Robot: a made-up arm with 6 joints. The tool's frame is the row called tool. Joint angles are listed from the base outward. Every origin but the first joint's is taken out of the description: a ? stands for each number. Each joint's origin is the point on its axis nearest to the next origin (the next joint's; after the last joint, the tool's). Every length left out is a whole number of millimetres.
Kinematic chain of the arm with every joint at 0, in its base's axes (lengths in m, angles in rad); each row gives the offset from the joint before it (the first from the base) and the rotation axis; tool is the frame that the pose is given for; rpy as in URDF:
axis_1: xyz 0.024 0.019 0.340 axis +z
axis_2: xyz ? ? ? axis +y
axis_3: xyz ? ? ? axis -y
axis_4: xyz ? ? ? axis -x
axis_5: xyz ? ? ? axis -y
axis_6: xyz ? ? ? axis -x
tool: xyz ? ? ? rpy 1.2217 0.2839 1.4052
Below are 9 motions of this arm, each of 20 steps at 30 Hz.
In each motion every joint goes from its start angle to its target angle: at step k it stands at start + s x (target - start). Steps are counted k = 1, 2, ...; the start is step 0. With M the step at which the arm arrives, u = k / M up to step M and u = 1 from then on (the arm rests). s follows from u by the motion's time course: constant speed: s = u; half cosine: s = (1 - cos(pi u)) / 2; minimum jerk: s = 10 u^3 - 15 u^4 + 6 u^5.
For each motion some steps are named. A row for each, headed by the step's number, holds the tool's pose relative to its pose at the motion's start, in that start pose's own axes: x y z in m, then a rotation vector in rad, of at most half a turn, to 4 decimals.
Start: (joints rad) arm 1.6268 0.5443 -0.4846 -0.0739 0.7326 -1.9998
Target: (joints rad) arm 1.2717 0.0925 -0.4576 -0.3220 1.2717 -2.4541
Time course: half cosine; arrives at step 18
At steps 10, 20:
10: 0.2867 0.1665 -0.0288 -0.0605 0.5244 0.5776
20: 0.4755 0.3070 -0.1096 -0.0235 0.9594 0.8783

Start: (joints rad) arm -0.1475 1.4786 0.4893 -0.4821 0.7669 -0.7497
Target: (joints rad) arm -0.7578 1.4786 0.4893 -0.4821 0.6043 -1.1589
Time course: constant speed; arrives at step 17
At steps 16, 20:
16: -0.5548 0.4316 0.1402 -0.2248 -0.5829 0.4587
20: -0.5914 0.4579 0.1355 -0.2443 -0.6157 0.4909

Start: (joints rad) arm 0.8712 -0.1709 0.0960 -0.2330 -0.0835 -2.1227
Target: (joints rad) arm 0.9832 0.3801 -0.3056 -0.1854 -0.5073 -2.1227
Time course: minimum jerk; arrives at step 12
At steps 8, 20:
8: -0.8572 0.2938 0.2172 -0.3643 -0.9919 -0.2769
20: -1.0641 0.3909 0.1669 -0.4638 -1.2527 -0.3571

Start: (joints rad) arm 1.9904 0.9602 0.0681 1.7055 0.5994 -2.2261
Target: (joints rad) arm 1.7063 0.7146 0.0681 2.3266 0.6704 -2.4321
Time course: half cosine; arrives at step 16
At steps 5, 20:
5: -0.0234 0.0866 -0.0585 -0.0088 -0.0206 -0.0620
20: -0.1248 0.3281 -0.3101 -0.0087 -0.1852 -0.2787

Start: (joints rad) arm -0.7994 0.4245 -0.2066 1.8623 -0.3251 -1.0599
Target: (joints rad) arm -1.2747 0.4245 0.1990 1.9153 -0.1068 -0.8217
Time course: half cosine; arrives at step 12
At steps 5, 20:
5: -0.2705 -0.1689 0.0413 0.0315 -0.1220 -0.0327
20: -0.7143 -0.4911 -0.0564 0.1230 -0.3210 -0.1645

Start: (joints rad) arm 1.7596 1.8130 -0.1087 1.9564 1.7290 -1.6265
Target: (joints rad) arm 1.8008 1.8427 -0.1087 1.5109 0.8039 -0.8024
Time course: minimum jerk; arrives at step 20
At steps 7, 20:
7: 0.0009 0.0025 -0.0236 -0.0503 -0.1723 -0.2468
20: 0.0138 -0.0113 -0.0911 0.1457 -0.7566 -0.8920

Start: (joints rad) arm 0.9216 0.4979 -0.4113 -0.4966 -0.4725 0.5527
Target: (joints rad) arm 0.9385 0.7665 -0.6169 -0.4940 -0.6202 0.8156
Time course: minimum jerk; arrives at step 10
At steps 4, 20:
4: 0.0543 -0.1545 0.0418 0.1529 0.1186 -0.0470
20: 0.1814 -0.4815 0.0442 0.4530 0.4099 -0.1136

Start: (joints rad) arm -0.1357 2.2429 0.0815 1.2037 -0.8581 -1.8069
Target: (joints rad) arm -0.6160 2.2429 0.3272 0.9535 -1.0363 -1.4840
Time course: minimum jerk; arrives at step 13
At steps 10, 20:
10: -0.0725 0.2058 0.1138 0.4202 0.1731 0.1495
20: -0.0833 0.2183 0.1322 0.4609 0.1953 0.1619

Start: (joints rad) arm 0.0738 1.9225 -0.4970 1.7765 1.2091 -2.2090
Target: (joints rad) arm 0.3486 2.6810 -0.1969 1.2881 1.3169 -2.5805
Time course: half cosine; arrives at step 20
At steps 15, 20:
15: -0.5664 -0.3053 -0.0345 -0.0702 -0.2618 0.7542
20: -0.6568 -0.3785 -0.0812 -0.1074 -0.3122 0.8755

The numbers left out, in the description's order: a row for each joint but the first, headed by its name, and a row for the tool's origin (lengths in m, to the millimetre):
axis_2: -0.006 0.008 0.000
axis_3: 0.016 0.000 0.699
axis_4: 1.273 0.000 -0.022
axis_5: 0.000 -0.238 0.004
axis_6: -0.018 0.000 0.006
tool: 0.000 -0.023 0.013

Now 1 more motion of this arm.
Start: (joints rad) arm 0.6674 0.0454 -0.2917 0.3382 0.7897 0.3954
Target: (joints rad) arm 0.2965 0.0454 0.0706 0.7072 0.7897 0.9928
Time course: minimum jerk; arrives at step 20
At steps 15, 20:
15: -0.5771 -0.0556 0.1111 -0.1348 0.1362 -1.0358
20: -0.6443 -0.0478 0.1140 -0.1395 0.1632 -1.1603

